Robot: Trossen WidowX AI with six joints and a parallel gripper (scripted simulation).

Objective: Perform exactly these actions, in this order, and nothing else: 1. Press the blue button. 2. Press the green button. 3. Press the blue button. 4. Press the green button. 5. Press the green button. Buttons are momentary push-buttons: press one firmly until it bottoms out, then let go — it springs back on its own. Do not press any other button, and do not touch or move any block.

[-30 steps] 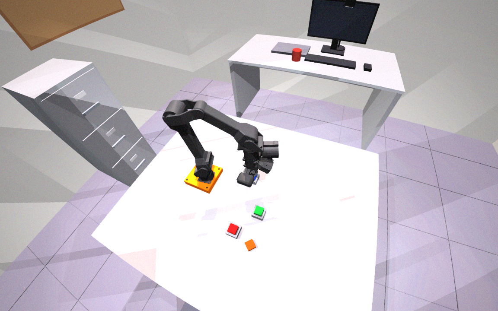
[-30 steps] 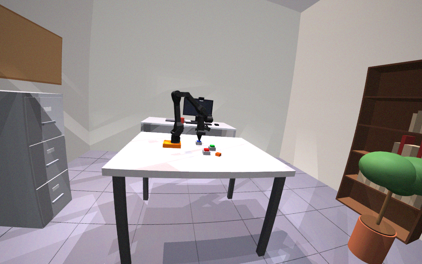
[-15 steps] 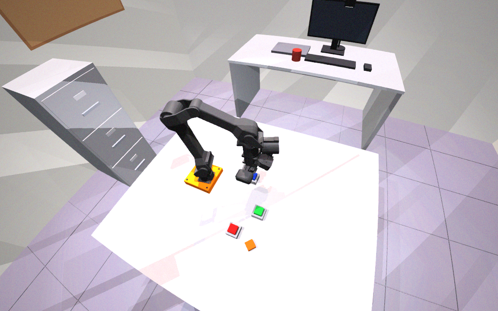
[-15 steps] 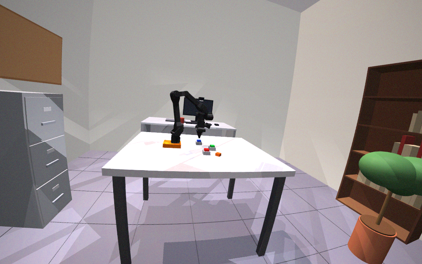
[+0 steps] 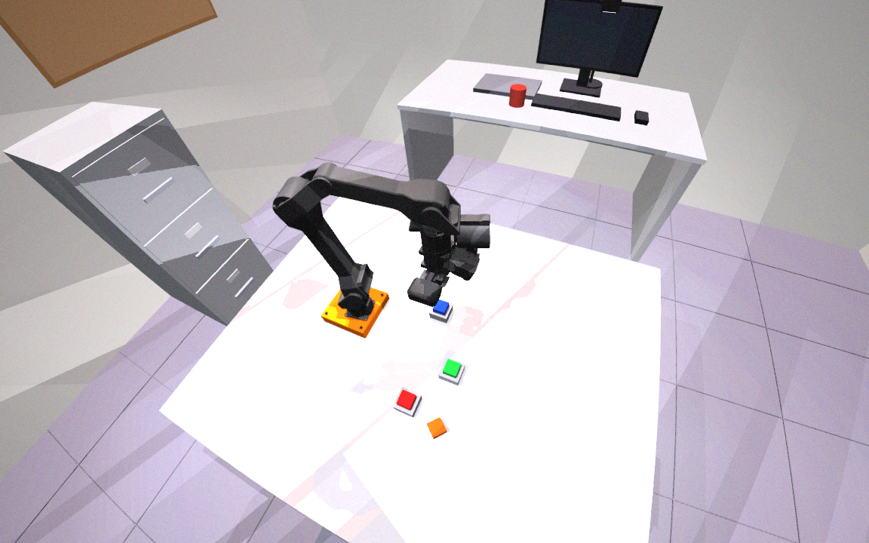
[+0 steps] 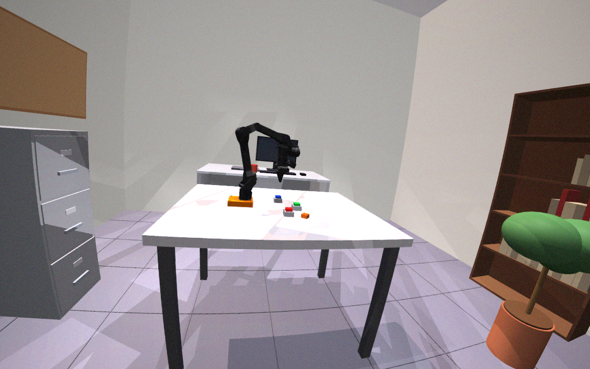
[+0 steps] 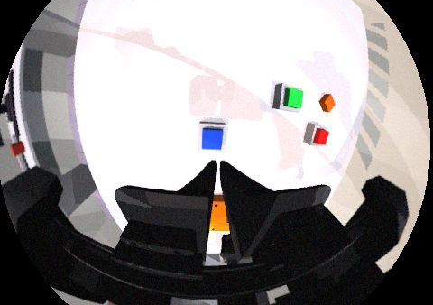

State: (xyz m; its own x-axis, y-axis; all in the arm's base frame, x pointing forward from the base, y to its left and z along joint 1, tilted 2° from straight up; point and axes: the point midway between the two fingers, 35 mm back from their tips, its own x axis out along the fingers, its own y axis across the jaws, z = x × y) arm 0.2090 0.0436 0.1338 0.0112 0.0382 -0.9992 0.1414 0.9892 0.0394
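My gripper tip is now 60 mm short of the green button, 150 mm to the left of it and 90 mm above it. Round my gripper tip: blue button: 90 mm below; then small orange block: 60 mm ahead, 280 mm to the right, 110 mm below; then red button: 20 mm behind, 240 mm to the right, 90 mm below.
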